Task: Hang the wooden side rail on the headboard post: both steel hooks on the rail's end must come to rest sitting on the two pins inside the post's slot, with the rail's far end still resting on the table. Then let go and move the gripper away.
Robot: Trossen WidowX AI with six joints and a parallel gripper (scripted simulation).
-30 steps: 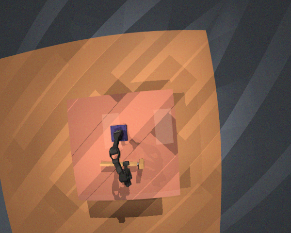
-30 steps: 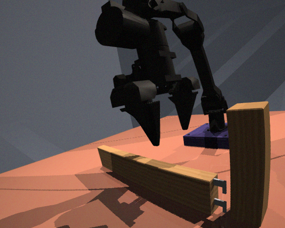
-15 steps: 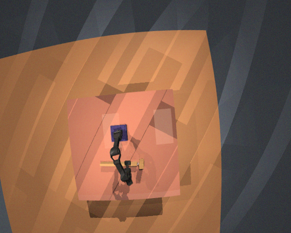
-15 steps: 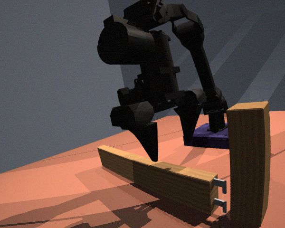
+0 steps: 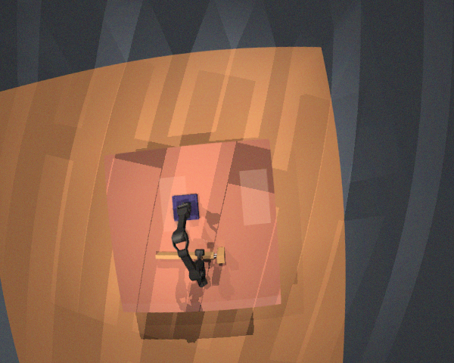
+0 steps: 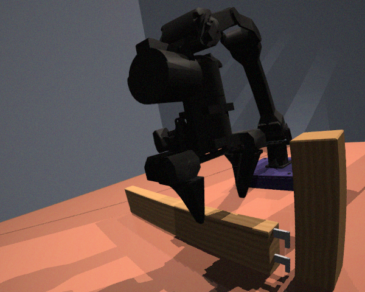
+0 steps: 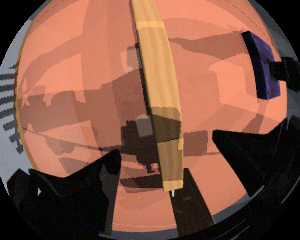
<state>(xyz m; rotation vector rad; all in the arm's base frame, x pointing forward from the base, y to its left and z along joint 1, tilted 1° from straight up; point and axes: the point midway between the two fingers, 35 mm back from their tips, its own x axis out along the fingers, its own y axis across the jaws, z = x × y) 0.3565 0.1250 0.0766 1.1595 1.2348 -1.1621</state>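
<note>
The headboard post lies 30 mm behind my gripper tip and 130 mm to the left of it.
</note>
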